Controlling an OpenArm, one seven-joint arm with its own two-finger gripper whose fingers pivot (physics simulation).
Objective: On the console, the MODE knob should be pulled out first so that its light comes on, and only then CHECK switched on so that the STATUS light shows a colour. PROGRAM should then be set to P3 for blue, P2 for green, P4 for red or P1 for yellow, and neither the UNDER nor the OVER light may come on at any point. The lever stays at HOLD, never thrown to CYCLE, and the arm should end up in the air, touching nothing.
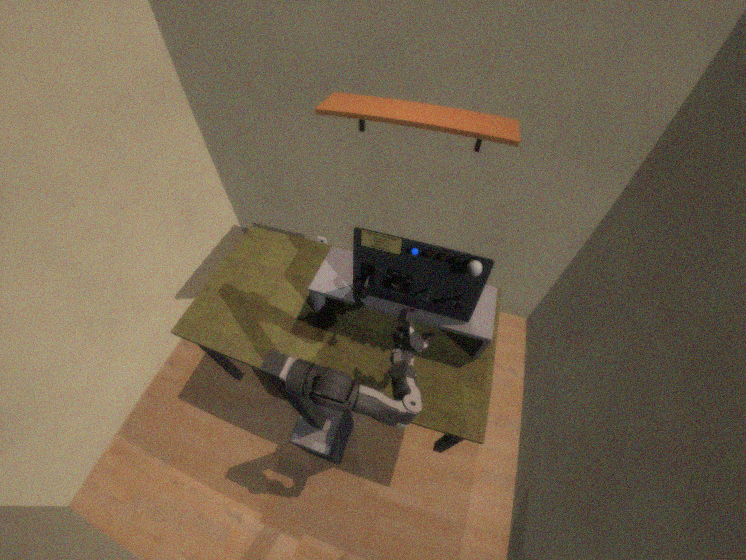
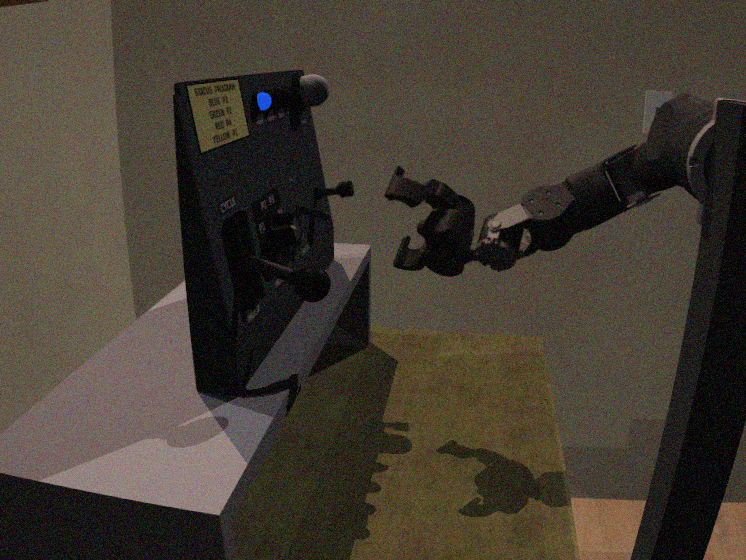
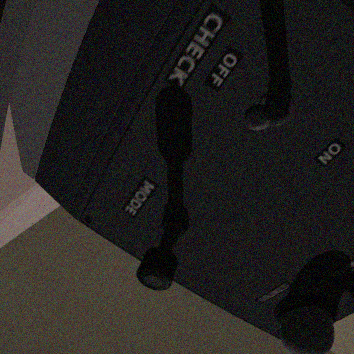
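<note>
The dark console (image 1: pixel 385 271) (image 2: pixel 271 162) stands upright. A small blue lamp (image 1: pixel 414 251) (image 2: pixel 263 100) is lit; its label is unreadable. The large STATUS globe (image 1: pixel 475 267) (image 2: pixel 314 89) (image 3: pixel 307 327) shows pale grey without colour. UNDER and OVER show no glow. The MODE knob (image 2: pixel 344 188) (image 3: pixel 157 270) sticks out on its stem. The CHECK switch (image 3: pixel 277 65) is dark; its position is unclear. The lever's ball (image 2: pixel 312 284) hangs toward the slot's lower end. The PROGRAM dial setting is unreadable. My gripper (image 1: pixel 414 330) (image 2: pixel 400 221) is open, empty, in front of the MODE knob and apart from it.
The console stands on a pale raised platform (image 1: pixel 482 319) (image 2: pixel 150 470) on the olive table (image 1: pixel 265 259) (image 2: pixel 470 385). The yellow STATUS PROGRAM card (image 1: pixel 380 242) (image 2: pixel 216 115) is at the panel's upper left. An orange shelf (image 1: pixel 418 114) is on the wall above.
</note>
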